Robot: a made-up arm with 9 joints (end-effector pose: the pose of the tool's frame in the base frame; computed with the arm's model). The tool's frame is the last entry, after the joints.
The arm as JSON. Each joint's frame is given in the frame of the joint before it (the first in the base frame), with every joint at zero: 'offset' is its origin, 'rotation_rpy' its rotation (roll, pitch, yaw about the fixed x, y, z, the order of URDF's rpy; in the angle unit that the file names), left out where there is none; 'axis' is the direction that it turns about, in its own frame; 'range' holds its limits. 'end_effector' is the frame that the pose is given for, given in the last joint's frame.
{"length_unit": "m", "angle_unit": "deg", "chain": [
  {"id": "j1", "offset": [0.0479, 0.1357, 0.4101], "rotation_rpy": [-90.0, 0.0, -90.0], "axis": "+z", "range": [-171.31, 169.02]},
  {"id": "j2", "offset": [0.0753, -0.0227, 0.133], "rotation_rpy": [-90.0, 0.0, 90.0], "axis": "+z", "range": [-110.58, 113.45]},
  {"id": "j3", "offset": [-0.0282, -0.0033, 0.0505], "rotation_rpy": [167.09, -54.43, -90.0], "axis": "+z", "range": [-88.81, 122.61]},
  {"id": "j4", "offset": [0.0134, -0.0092, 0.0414], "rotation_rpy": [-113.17, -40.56, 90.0], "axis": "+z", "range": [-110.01, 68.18]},
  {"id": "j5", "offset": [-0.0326, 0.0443, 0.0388], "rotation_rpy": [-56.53, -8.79, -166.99], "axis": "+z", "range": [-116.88, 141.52]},
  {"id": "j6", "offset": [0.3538, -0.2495, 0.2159], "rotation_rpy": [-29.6, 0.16, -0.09], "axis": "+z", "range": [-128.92, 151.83]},
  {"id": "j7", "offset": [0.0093, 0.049, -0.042], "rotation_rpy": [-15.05, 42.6, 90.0], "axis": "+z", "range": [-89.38, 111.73]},
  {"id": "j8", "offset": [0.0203, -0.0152, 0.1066], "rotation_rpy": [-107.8, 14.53, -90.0], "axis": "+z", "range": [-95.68, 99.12]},
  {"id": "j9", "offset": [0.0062, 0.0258, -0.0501], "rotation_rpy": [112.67, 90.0, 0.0], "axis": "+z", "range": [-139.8, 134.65]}
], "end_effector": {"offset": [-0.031, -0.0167, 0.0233], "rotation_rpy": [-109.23, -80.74, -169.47]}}
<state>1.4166 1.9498 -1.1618 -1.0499 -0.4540 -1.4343 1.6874 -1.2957 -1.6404</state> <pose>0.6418 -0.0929 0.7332 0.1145 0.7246 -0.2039 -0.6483</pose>
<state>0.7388 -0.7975 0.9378 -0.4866 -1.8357 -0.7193 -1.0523 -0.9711 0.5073</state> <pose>0.0994 -0.1498 0.0106 0.2954 0.0396 -0.1229 0.9466</pose>
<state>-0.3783 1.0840 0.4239 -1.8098 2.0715 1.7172 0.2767 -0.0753 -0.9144</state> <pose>0.0227 0.3907 0.3271 0.1547 -0.4538 -0.4918 -0.7269</pose>
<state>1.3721 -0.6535 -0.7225 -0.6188 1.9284 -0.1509 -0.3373 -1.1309 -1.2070</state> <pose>0.4014 0.1472 0.0721 0.2162 -0.4250 -0.0517 -0.8775</pose>
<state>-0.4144 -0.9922 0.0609 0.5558 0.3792 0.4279 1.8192 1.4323 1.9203</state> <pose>0.3549 -0.1915 0.4688 0.4667 0.3046 0.4961 0.6658</pose>
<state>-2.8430 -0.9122 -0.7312 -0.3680 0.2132 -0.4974 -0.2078 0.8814 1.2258</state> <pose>0.0165 0.2200 0.7875 0.4530 -0.7790 -0.3666 -0.2315</pose>
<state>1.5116 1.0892 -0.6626 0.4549 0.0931 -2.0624 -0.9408 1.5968 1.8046</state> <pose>0.0576 -0.2813 -0.0913 0.6153 -0.7797 0.0994 0.0594</pose>
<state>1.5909 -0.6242 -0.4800 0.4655 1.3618 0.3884 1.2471 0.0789 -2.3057</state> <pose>0.3816 0.0761 0.0923 0.4448 -0.0791 -0.3634 -0.8148</pose>
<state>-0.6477 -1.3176 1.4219 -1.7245 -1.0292 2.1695 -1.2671 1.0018 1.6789</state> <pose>0.6854 -0.0467 0.4943 0.6717 0.3492 0.6528 0.0267</pose>
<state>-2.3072 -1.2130 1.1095 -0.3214 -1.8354 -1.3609 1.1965 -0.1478 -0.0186</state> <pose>0.2043 0.3594 0.9351 0.1388 -0.8602 0.4649 -0.1568</pose>
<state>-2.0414 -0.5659 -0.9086 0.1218 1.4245 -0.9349 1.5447 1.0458 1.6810</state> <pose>0.3626 0.3530 0.8931 0.9576 -0.2363 0.1605 0.0377</pose>
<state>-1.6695 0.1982 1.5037 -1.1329 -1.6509 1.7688 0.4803 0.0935 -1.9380</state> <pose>0.3239 -0.1311 0.6478 0.7381 -0.5111 0.4180 0.1389</pose>
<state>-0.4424 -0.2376 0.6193 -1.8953 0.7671 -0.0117 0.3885 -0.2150 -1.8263</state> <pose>-0.1121 0.3753 0.3556 0.9696 -0.1370 0.1875 -0.0775</pose>
